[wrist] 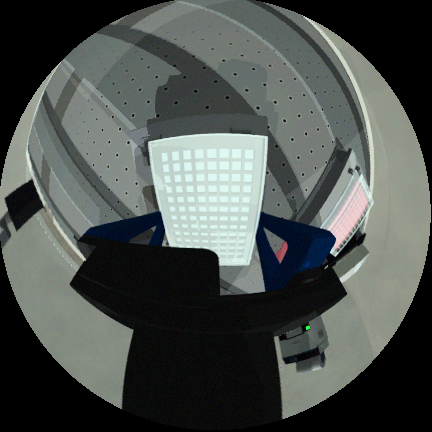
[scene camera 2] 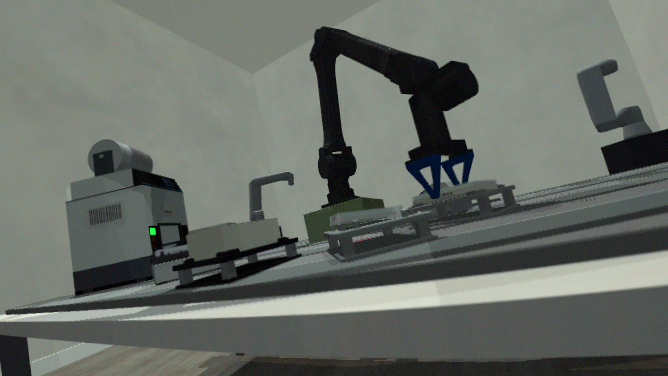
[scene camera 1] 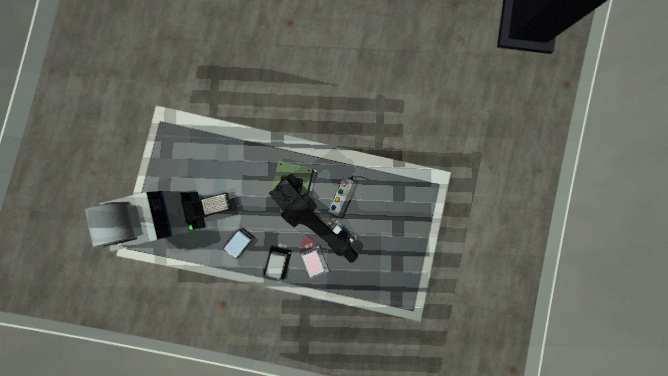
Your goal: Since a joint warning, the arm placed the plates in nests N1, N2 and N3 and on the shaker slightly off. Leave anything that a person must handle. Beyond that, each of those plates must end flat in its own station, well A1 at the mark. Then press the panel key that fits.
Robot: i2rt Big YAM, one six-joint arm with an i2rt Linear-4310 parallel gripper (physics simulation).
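Observation:
My gripper (scene camera 2: 449,189) (wrist: 209,216) has its blue fingers pressed against both long sides of a pale 96-well plate (scene camera 1: 338,229) (wrist: 215,190). The plate is still low over its grey nest (wrist: 207,125), whose edge shows beyond it. A pink plate (scene camera 1: 314,262) (wrist: 350,215) lies on a grey nest. A blue plate (scene camera 1: 237,243) sits toward the instrument. A pale grey block (scene camera 1: 277,262) (scene camera 2: 232,237) stands on a black nest. A dotted plate (scene camera 1: 215,204) lies at the instrument's front. The key panel (scene camera 1: 345,197) has several coloured keys. A1 marks are too small to tell.
The large instrument (scene camera 1: 160,215) (scene camera 2: 117,225) with a green light stands at the left. My arm's green base (scene camera 1: 292,170) (scene camera 2: 320,225) is at the back. A red disc (scene camera 1: 307,242) (wrist: 283,250) lies beside the pink plate. Grey arms (scene camera 2: 597,102) stand in the background.

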